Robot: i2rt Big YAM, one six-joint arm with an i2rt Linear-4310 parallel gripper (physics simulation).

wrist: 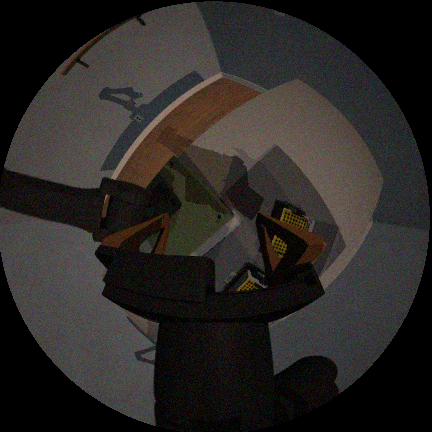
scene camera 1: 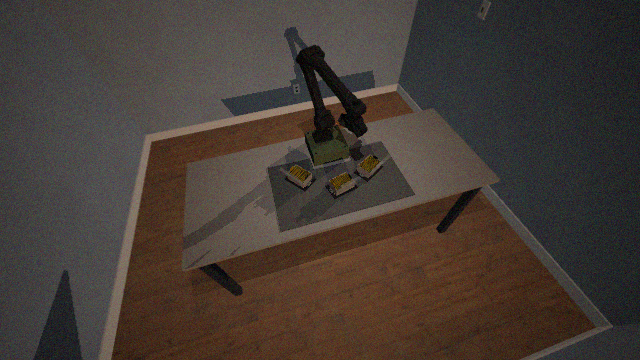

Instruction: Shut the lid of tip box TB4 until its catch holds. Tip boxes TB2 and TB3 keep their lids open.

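Frame: origin at the arm's base, x ahead, y left, z up, level; metres.
Seen in the pictures: gripper, fingertip midpoint: (wrist: 212, 216) (scene camera 1: 350, 127); arm's base at its link origin: (wrist: 158, 208) (scene camera 1: 322, 137).
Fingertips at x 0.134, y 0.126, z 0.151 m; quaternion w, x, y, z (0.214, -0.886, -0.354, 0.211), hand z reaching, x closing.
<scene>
Offsets run from my fingertips to a thing's top centre. Level surfaces: height alone.
Three pale tip boxes with yellow tips stand on the grey mat in the scene view: a left box @(dx +0.089, dy -0.339, dz -0.163 m) (scene camera 1: 300, 175), a middle box @(dx +0.218, dy -0.123, dz -0.163 m) (scene camera 1: 341, 183) and a right box @(dx +0.147, dy +0.079, dz -0.163 m) (scene camera 1: 369, 166). Their yellow tips show uncovered; pale lids appear to stand out from the left and right boxes, while the middle lid is unclear. No TB labels can be read. My gripper (scene camera 1: 356, 127) (wrist: 212, 216) is open and empty, high above the table beside the arm's base. In the wrist view, one box (wrist: 294, 219) shows behind the right finger and another box (wrist: 248, 284) is partly hidden by the gripper body.
The green base (scene camera 1: 327, 150) (wrist: 192, 225) stands at the back edge of the mat @(dz -0.237 m) (scene camera 1: 305, 212) (wrist: 277, 162). The mat lies on the pale table @(dz -0.240 m) (scene camera 1: 225, 200) (wrist: 320, 135). Walls rise behind and at the right. The arm casts shadows across the table and mat.
</scene>
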